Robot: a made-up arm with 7 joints. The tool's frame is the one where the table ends. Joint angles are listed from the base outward.
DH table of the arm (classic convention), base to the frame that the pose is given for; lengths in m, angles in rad. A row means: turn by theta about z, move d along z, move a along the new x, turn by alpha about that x. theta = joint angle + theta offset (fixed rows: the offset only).
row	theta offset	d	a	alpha
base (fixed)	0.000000	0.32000	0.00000	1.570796
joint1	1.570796	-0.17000	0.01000	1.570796
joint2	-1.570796	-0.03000	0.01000	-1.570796
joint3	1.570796	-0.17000	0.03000	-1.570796
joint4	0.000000	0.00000	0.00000	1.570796
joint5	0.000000	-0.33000	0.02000	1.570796
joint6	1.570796	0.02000	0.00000	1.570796
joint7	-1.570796	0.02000	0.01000	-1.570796
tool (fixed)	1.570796	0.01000	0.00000	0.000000
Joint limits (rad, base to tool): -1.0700..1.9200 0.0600..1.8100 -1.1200..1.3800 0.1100..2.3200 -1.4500..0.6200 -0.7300..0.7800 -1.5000..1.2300
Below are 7 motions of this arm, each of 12 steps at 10 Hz.
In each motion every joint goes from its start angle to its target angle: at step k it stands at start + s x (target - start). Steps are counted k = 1, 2, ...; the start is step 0. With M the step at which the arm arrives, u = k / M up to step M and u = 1 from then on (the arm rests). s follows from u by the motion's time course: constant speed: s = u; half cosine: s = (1 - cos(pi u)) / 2; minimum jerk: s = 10 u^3 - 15 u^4 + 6 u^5.
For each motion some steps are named. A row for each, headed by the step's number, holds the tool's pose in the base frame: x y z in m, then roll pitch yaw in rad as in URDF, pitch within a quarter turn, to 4 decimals.
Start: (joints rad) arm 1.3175 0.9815 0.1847 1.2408 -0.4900 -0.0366 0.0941
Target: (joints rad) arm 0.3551 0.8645 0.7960 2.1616 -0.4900 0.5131 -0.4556
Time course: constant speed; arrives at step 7
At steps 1, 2, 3, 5, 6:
1: 0.1320 0.4489 0.5136 2.8676 -0.3792 -1.5961
2: 0.1227 0.4284 0.5124 2.9432 -0.3978 -1.5777
3: 0.1121 0.4077 0.5112 3.0180 -0.4158 -1.5546
5: 0.0886 0.3639 0.5093 -3.1198 -0.4439 -1.4945
6: 0.0770 0.3402 0.5087 -3.0496 -0.4511 -1.4585

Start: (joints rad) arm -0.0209 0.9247 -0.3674 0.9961 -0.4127 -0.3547 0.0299
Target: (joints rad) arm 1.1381 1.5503 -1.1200 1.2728 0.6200 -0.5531 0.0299
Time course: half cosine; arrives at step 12
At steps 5, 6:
5: 0.2570 0.4456 0.1583 1.3094 -0.3425 -1.7042
6: 0.2670 0.4486 0.1913 1.4278 -0.3762 -1.7572

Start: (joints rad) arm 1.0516 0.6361 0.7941 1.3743 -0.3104 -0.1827 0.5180
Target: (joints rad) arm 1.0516 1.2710 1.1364 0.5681 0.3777 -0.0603 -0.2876
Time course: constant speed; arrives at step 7
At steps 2, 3, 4, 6, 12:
2: 0.1129 0.5625 0.3824 -2.9462 -0.6439 -2.2933
3: 0.0992 0.5844 0.3690 -2.6887 -0.6663 -2.4033
4: 0.0838 0.6037 0.3566 -2.4208 -0.6610 -2.5206
6: 0.0503 0.6345 0.3359 -1.9016 -0.5645 -2.7370
12: 0.0336 0.6460 0.3281 -1.6675 -0.4785 -2.8220

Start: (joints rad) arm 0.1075 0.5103 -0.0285 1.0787 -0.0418 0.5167 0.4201
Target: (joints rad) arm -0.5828 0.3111 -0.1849 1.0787 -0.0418 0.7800 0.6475
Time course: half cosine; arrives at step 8
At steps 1, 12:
1: 0.2203 0.3510 0.0561 0.2067 -0.5177 -0.3644
12: -0.0070 0.2600 -0.0506 -0.4689 0.3392 -0.3069

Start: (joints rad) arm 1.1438 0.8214 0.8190 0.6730 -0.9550 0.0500 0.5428
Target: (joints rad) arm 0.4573 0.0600 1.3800 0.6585 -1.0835 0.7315 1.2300
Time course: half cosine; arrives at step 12
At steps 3, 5, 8, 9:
3: 0.1940 0.5652 0.2496 1.0651 -1.1060 -0.5128
5: 0.2134 0.5277 0.1711 0.2492 -1.0055 0.0583
8: 0.1915 0.4431 0.0358 -0.5375 -0.5068 0.4906
9: 0.1736 0.4157 0.0023 -0.6734 -0.3390 0.5439

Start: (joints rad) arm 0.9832 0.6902 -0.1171 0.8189 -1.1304 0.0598 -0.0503
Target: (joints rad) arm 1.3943 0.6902 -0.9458 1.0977 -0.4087 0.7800 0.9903
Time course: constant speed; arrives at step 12
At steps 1, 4, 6, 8, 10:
1: 0.3318 0.4258 0.3198 1.8492 -0.0029 -1.1056
4: 0.3467 0.3773 0.3492 1.6412 -0.0893 -1.1146
6: 0.3532 0.3441 0.3650 1.4784 -0.1415 -1.1232
8: 0.3574 0.3110 0.3774 1.2964 -0.1860 -1.1285
10: 0.3595 0.2789 0.3861 1.0957 -0.2202 -1.1260

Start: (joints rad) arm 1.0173 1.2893 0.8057 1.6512 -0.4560 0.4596 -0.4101
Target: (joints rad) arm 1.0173 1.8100 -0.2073 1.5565 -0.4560 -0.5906 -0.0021
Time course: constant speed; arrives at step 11
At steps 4, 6, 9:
4: -0.0078 0.3707 0.5890 -2.9835 -0.0296 -1.1931
6: 0.0298 0.3633 0.5947 3.0639 0.2661 -1.1672
9: 0.0834 0.3663 0.5858 2.6139 0.6557 -1.2839

